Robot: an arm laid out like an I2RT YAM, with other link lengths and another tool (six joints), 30 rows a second.
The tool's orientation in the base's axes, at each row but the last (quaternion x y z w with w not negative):
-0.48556 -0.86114 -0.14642 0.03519
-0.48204 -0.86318 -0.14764 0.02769
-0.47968 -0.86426 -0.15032 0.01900
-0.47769 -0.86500 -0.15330 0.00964
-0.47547 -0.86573 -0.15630 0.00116
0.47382 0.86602 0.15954 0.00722
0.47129 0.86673 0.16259 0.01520
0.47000 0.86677 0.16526 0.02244
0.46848 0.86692 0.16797 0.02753
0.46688 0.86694 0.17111 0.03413
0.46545 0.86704 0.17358 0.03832
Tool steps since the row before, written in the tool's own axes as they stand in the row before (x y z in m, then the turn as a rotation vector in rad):
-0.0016 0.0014 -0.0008 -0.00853 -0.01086 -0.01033
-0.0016 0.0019 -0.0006 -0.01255 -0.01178 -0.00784
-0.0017 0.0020 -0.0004 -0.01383 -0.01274 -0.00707
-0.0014 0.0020 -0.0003 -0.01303 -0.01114 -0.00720
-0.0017 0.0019 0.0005 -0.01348 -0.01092 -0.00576
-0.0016 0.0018 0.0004 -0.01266 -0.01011 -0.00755
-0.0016 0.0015 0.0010 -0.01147 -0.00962 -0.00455
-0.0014 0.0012 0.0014 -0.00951 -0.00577 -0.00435
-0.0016 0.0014 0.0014 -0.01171 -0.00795 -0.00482
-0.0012 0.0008 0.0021 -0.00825 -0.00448 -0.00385
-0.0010 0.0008 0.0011 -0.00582 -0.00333 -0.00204
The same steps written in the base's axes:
0.0020 -0.0009 0.0007 -0.00555 -0.01528 0.00576
0.0024 -0.0006 0.0007 -0.00394 -0.01834 0.00241
0.0025 -0.0005 0.0006 -0.00397 -0.01966 0.00122
0.0024 -0.0002 0.0006 -0.00309 -0.01824 0.00188
0.0026 -0.0003 -0.0002 -0.00245 -0.01811 0.00050
0.0024 -0.0003 -0.0001 -0.00254 -0.01751 0.00255
0.0023 -0.0003 -0.0007 -0.00226 -0.01548 0.00000
0.0020 -0.0002 -0.0011 -0.00020 -0.01188 0.00123
0.0023 -0.0002 -0.0011 -0.00082 -0.01491 0.00074
0.0018 0.0000 -0.0018 0.00022 -0.01006 0.00131
0.0014 -0.0001 -0.0009 0.00017 -0.00700 0.00024

